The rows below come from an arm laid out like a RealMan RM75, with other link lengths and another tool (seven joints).
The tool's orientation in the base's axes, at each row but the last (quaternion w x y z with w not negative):
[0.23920 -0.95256 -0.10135 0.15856]
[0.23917 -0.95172 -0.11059 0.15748]
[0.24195 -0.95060 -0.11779 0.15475]
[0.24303 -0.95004 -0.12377 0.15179]
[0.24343 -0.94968 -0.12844 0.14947]
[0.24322 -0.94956 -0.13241 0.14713]
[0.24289 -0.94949 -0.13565 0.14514]
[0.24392 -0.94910 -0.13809 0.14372]
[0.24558 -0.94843 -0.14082 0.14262]
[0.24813 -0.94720 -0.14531 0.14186]
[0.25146 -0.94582 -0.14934 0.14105]
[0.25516 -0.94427 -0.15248 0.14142]
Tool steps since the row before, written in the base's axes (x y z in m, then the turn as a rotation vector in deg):
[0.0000 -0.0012 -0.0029 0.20 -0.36 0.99]
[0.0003 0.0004 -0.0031 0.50 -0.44 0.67]
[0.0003 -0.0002 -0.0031 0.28 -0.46 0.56]
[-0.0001 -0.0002 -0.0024 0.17 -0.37 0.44]
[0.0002 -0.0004 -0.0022 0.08 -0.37 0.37]
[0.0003 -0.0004 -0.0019 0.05 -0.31 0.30]
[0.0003 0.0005 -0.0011 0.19 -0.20 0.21]
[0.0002 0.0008 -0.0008 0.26 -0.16 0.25]
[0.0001 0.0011 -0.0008 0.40 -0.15 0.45]
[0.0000 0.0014 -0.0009 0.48 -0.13 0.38]
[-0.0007 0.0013 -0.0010 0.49 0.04 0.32]
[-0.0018 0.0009 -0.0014 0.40 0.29 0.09]
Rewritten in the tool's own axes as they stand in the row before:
[0.0004 0.0025 0.0019 -0.16 -0.15 -1.05]
[0.0012 0.0012 0.0027 0.17 0.12 -0.92]
[0.0010 0.0018 0.0024 -0.01 0.16 -0.76]
[0.0004 0.0014 0.0020 -0.06 0.12 -0.58]
[0.0005 0.0015 0.0016 -0.13 0.14 -0.49]
[0.0006 0.0013 0.0013 -0.12 0.12 -0.40]
[0.0007 0.0002 0.0010 0.07 0.10 -0.33]
[0.0006 -0.0002 0.0009 0.13 0.06 -0.37]
[0.0006 -0.0005 0.0011 0.23 -0.02 -0.58]
[0.0007 -0.0007 0.0014 0.32 0.01 -0.54]
[0.0000 -0.0007 0.0016 0.40 -0.10 -0.42]
[-0.0011 -0.0004 0.0022 0.45 -0.20 -0.09]

